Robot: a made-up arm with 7 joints.
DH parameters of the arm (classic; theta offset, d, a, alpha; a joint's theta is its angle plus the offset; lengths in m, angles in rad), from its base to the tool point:
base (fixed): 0 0.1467 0 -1.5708
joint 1: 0 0.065 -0.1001 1.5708
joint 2: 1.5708 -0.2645 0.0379 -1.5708
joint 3: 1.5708 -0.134 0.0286 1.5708
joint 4: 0 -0.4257 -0.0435 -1.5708
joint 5: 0 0.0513 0.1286 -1.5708
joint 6: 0 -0.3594 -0.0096 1.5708
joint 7: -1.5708 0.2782 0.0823 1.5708
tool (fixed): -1.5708 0.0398 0 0
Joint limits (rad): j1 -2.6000..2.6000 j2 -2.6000..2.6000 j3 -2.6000..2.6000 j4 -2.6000..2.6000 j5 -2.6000..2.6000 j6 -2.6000..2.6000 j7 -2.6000..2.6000
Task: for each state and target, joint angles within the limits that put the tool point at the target. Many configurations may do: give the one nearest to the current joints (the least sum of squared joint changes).
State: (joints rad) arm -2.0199 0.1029 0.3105 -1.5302 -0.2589 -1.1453 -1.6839
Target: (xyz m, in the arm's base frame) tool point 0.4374 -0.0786 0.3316
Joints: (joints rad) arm -2.2850 0.1473 0.1704 -1.7317 -0.1332 -0.9240 -1.7063
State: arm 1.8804 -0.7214 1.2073 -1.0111 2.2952 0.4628 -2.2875
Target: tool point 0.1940 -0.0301 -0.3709
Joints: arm 2.6000 -0.5132 2.0120 -1.4625 2.0075 0.4145 -2.2638
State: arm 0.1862 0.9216 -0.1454 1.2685 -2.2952 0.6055 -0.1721
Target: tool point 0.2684 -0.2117 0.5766
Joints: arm -0.2347 0.5582 0.1251 0.7772 -2.3617 0.4934 -0.2144
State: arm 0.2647 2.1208 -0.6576 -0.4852 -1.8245 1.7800 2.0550
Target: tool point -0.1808 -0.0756 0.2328
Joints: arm 0.2410 2.0213 0.3828 -0.5925 -1.5623 1.5213 1.8548
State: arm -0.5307 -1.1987 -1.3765 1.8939 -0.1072 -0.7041 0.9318
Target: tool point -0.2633 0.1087 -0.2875
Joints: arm -0.3553 -1.4757 -1.4721 1.6704 0.4865 -0.2849 1.0444
